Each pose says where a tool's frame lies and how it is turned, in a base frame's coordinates. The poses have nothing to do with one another.
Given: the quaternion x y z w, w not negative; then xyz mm.
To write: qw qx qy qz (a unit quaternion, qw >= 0); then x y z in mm. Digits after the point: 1 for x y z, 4 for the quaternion.
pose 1, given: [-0.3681, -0.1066, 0.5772, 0.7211, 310.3, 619.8, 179.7]
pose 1, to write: [0.7211, -0.3681, -0.1066, 0.5772, 310.3, 619.8, 179.7]
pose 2, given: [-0.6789, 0.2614, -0.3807, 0.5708, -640.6, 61.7, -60.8]
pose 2, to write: [0.5708, -0.6789, 0.2614, -0.3807, -640.6, 61.7, -60.8]
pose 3, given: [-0.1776, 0.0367, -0.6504, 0.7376, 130.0, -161.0, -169.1]
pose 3, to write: [0.7376, -0.1776, 0.0367, -0.6504, 130.0, -161.0, -169.1]
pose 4, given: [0.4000, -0.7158, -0.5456, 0.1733, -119.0, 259.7, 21.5]
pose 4, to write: [0.1733, 0.4000, -0.7158, -0.5456, -119.0, 259.7, 21.5]
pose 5, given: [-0.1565, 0.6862, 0.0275, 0.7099, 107.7, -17.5, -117.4]
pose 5, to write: [0.7099, -0.1565, 0.6862, 0.0275, 107.7, -17.5, -117.4]
